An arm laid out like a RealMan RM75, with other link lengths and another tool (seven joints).
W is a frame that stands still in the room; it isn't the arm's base.
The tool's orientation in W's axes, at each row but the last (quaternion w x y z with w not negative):
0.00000 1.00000 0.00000 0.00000
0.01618 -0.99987 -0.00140 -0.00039
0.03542 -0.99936 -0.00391 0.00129
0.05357 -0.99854 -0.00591 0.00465
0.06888 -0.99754 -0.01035 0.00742
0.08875 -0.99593 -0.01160 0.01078
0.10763 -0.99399 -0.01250 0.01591
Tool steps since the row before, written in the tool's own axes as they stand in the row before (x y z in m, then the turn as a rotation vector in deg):
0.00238 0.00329 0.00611 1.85 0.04 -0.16
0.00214 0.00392 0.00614 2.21 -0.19 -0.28
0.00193 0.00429 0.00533 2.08 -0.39 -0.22
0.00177 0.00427 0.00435 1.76 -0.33 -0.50
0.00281 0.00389 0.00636 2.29 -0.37 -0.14
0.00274 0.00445 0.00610 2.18 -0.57 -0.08
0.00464 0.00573 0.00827 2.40 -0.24 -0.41
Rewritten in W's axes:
0.00238 -0.00329 -0.00611 1.85 -0.04 0.16
0.00216 -0.00371 -0.00626 2.21 0.19 0.29
0.00195 -0.00389 -0.00562 2.08 0.39 0.24
0.00177 -0.00376 -0.00480 1.76 0.30 0.52
0.00278 -0.00292 -0.00687 2.28 0.40 0.16
0.00269 -0.00323 -0.00684 2.17 0.60 0.14
0.00448 -0.00370 -0.00944 2.41 0.21 0.38

